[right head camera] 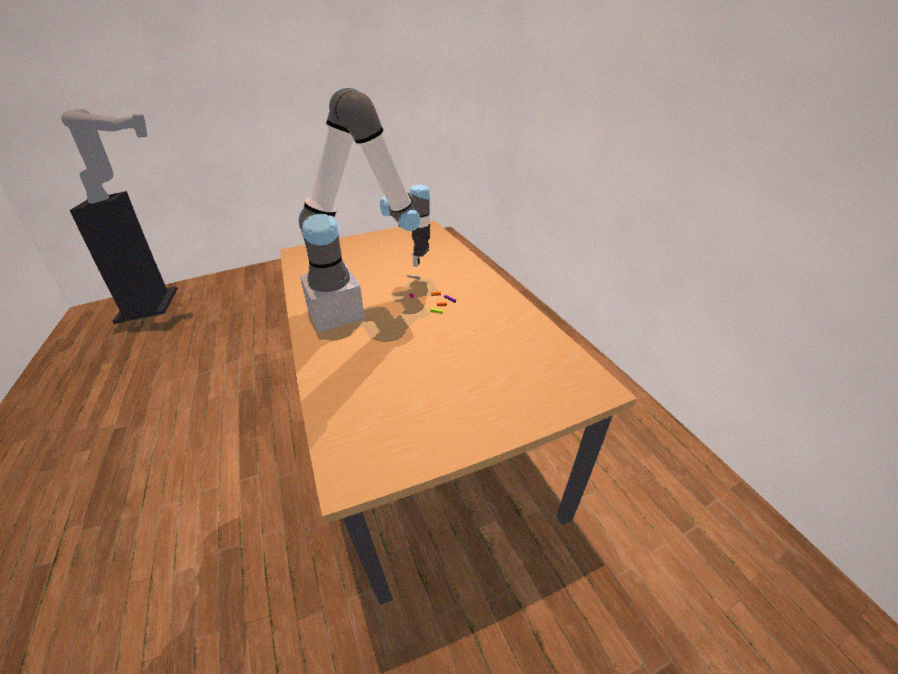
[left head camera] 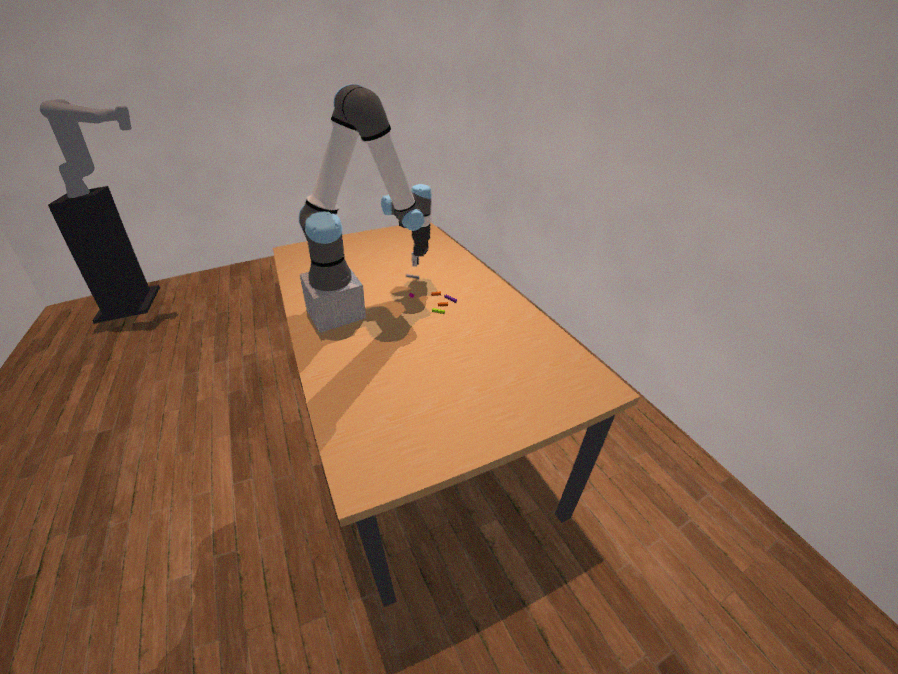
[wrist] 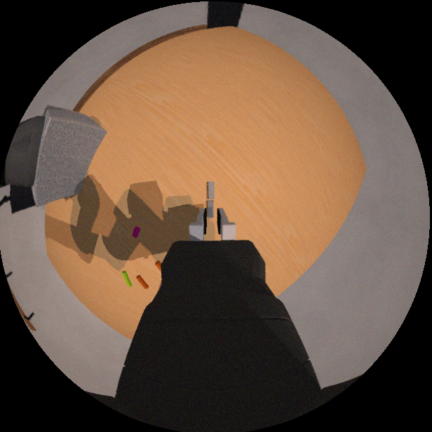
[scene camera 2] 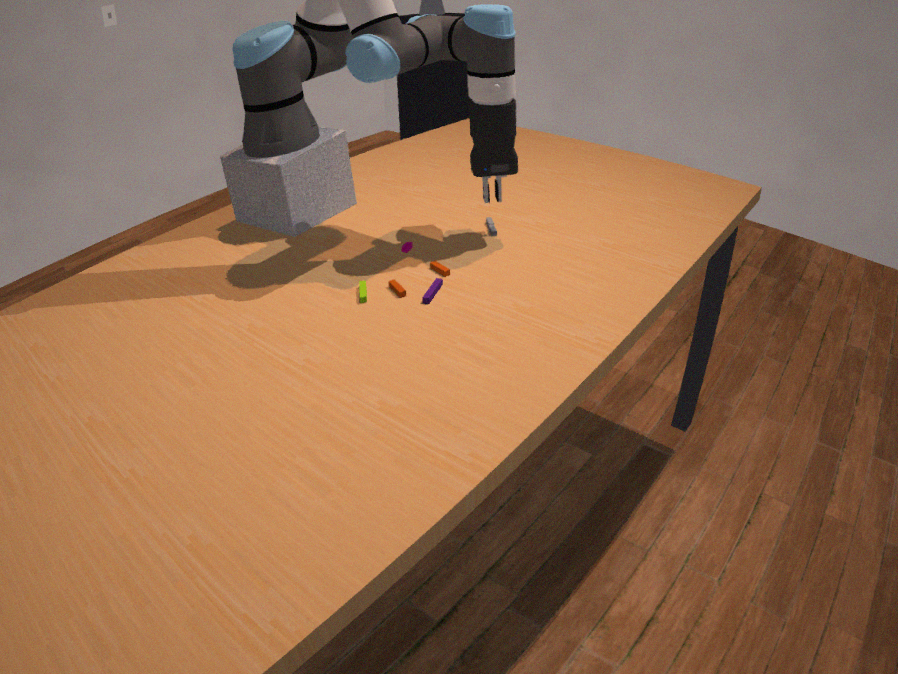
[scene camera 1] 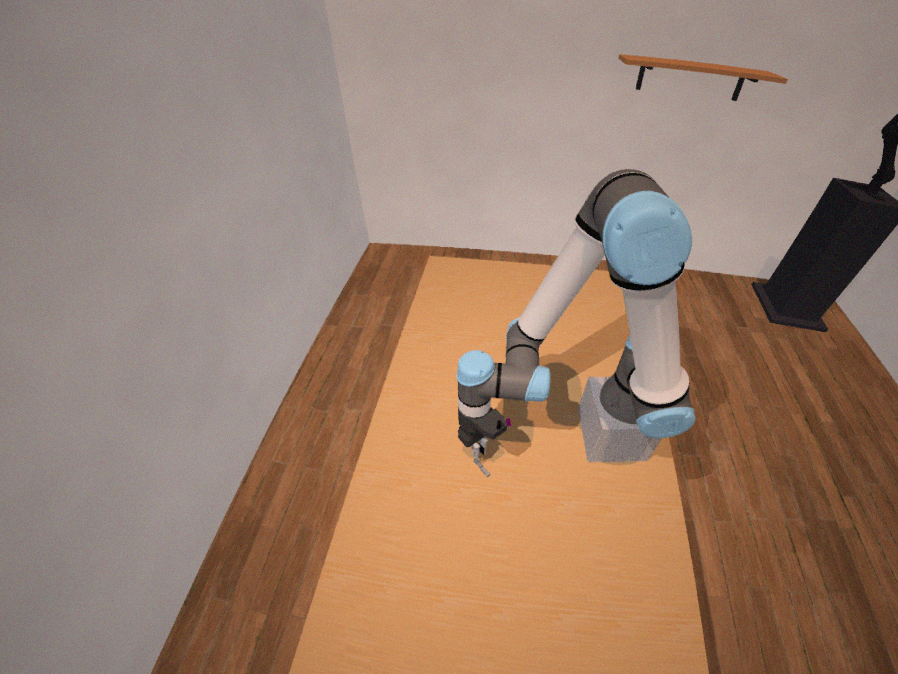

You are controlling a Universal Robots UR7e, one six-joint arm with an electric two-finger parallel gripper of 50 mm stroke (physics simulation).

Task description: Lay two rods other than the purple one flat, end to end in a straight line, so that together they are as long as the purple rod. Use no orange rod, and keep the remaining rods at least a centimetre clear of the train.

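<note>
My gripper is partly open and empty, above the near end of two grey rods. The longer grey rod and the shorter grey rod lie flat, end to end and nearly in line; a thin line shows between them, but I cannot tell whether they touch. The purple rod lies apart; the gripper body hides it in the wrist view. Two orange rods, a lime green rod and a short magenta piece lie separately.
The arm's grey base block stands at the table's side, beyond the magenta piece. The wooden table carries the arm's shadow. A dark pedestal stands on the floor away from the table.
</note>
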